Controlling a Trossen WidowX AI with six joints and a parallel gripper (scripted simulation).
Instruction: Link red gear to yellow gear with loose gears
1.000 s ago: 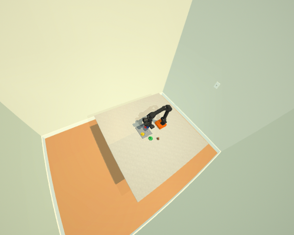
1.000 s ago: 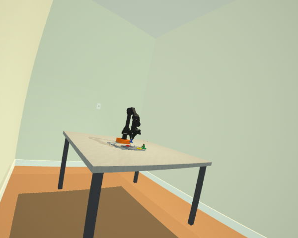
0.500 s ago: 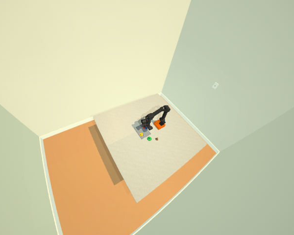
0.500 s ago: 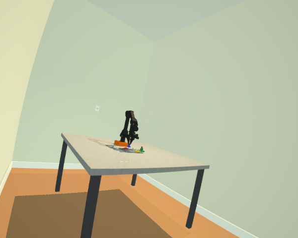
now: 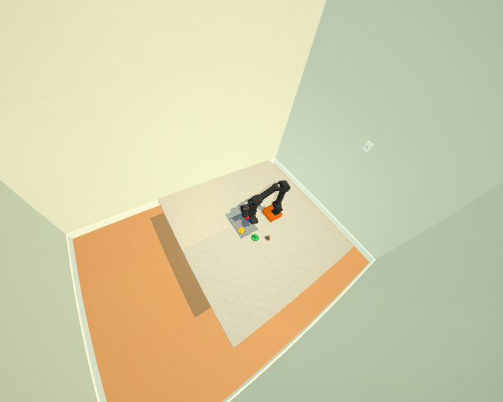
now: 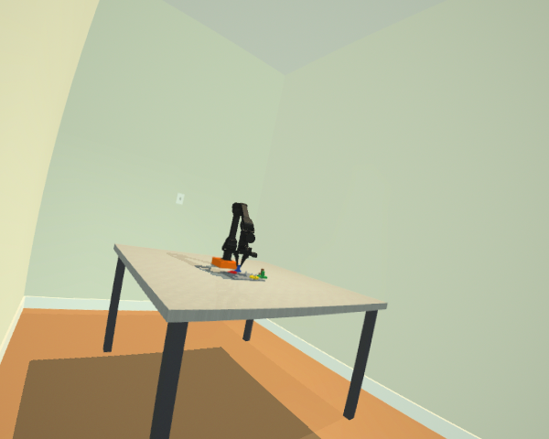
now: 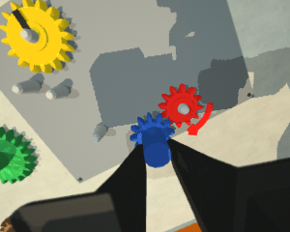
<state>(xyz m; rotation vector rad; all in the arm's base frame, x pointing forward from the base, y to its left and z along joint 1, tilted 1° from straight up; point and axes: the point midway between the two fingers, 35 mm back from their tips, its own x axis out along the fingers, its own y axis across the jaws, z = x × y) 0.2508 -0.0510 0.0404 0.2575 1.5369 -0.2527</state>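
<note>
Now: the blue gear 10 mm below my gripper tip. From my gripper tip the other things lie so: green gear 150 mm to the left, 50 mm ahead, 30 mm below; red arrow 50 mm to the right, 40 mm below, 20 mm behind; red gear 40 mm to the right, 30 mm below, 10 mm ahead.
</note>
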